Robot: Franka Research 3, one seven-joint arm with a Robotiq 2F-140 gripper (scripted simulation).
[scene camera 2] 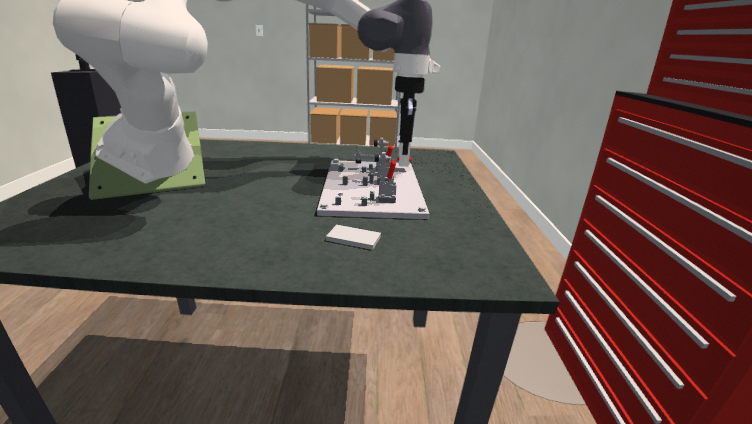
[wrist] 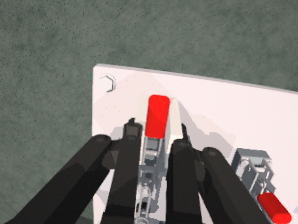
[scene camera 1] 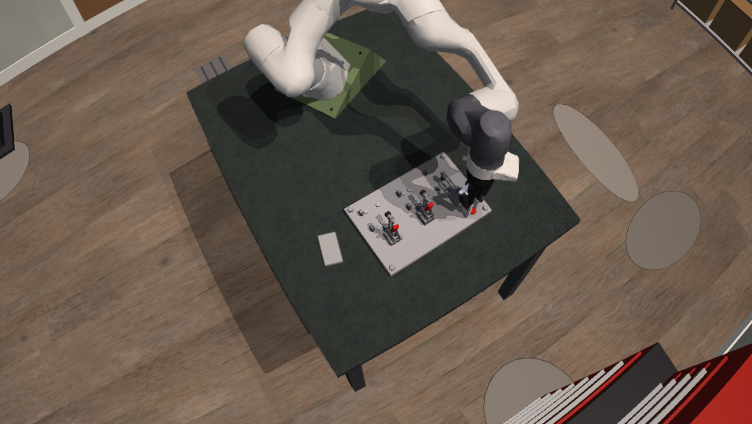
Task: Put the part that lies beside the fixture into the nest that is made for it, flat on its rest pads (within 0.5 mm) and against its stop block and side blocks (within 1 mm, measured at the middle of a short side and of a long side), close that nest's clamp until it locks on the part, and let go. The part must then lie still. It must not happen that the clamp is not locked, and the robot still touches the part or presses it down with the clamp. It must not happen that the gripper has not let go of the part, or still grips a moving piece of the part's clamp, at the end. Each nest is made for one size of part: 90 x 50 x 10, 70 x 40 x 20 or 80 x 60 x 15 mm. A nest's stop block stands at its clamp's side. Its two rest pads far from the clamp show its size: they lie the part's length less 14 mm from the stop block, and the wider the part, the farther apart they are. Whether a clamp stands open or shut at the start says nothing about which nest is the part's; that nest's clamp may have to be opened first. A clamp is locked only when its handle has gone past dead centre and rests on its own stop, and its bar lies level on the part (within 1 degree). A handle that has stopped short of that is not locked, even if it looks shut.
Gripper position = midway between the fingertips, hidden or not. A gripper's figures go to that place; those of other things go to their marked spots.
Labels:
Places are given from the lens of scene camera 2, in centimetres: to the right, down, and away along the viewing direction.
gripper [scene camera 2: 403, 164]: 8, -13, 102
part [scene camera 2: 361, 238]: -3, 5, 66

